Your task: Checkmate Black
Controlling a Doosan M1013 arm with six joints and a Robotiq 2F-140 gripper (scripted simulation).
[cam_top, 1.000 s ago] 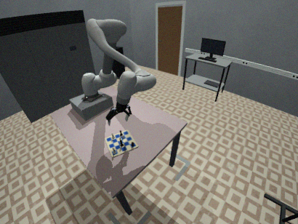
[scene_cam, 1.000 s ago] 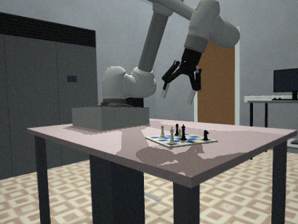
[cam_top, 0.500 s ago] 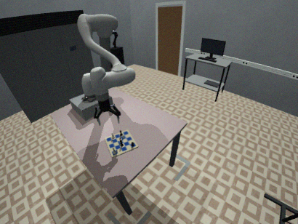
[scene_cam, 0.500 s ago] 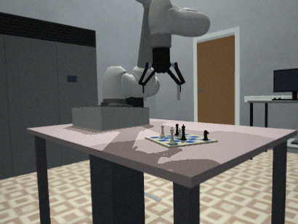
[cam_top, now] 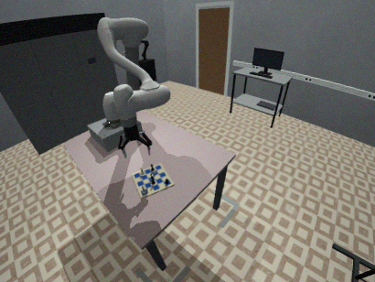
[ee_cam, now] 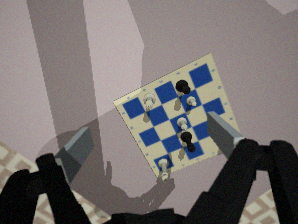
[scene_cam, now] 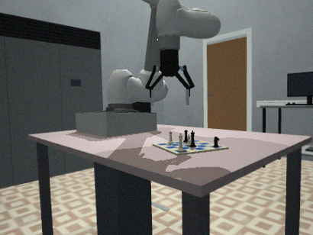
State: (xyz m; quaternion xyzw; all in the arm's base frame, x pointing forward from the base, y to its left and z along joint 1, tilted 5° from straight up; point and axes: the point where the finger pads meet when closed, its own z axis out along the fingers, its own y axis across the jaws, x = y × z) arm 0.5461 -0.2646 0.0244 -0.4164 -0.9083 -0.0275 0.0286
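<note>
Now: the white chess piece 14 cm below my hand. Round my hand: tall white piece: 11 cm ahead, 11 cm to the right, 14 cm below; blue-and-cream chessboard: 9 cm ahead, 1 cm to the right, 17 cm below; white pawn: 7 cm ahead, 4 cm to the left, 15 cm below.
</note>
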